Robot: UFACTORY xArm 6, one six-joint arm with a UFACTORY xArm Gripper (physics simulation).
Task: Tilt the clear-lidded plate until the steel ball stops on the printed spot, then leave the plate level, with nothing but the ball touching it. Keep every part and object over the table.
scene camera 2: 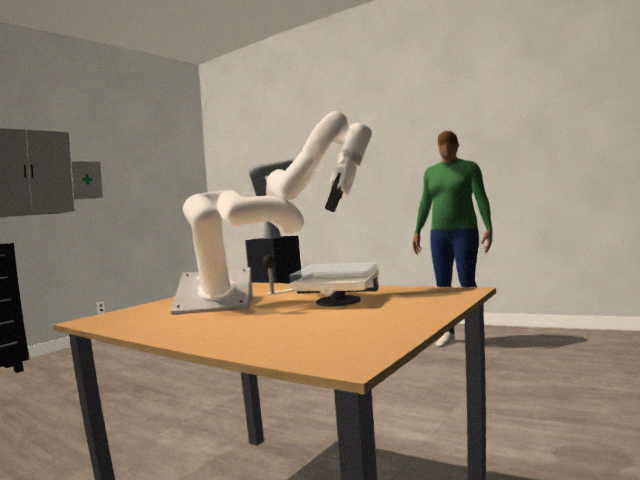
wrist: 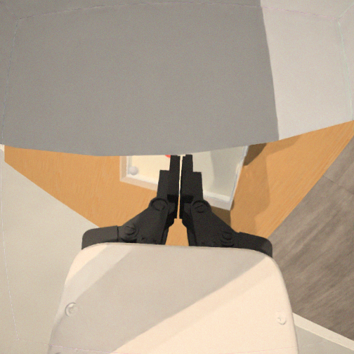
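The clear-lidded plate (scene camera 2: 330, 284) (wrist: 220, 200) sits on a round black foot (scene camera 2: 338, 300) on the table; whether it is exactly level I cannot tell. The steel ball (wrist: 133, 170) is in a near corner of the plate at the left in the wrist view, apart from the red printed spot (wrist: 168, 155). The spot is partly hidden by a finger and a large grey surface. My gripper (scene camera 2: 330, 208) (wrist: 180, 167) is shut and empty, high above the plate and touching nothing.
A post with a dark knob (scene camera 2: 269, 261) stands left of the plate, with a pale rod at its foot. The arm's base plate (scene camera 2: 185, 297) is bolted to the wooden table (scene camera 2: 289, 338). A person (scene camera 2: 453, 198) stands behind the table. The grey surface (wrist: 140, 80) covers the wrist view's upper part.
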